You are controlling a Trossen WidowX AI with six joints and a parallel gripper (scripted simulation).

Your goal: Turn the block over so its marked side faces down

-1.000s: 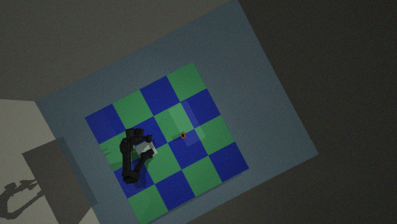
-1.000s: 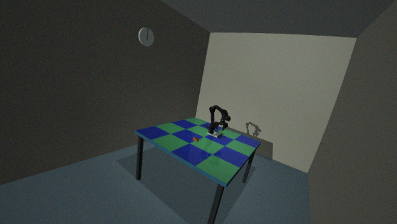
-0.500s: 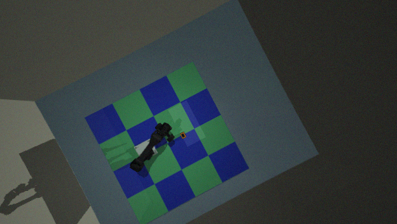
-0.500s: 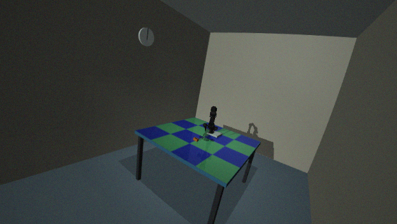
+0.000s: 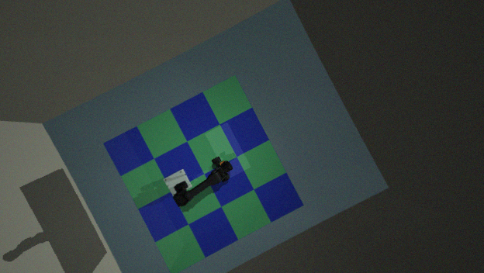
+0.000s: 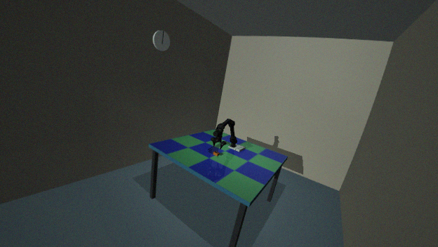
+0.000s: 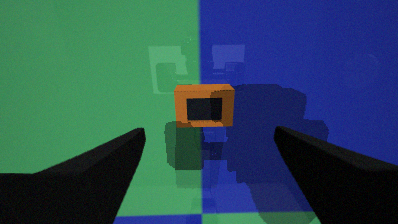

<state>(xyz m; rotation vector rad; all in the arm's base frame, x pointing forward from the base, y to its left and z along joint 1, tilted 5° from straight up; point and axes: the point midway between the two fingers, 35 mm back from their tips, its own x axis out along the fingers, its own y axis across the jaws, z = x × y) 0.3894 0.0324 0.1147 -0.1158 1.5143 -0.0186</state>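
The orange block lies 70 mm below my gripper tip.
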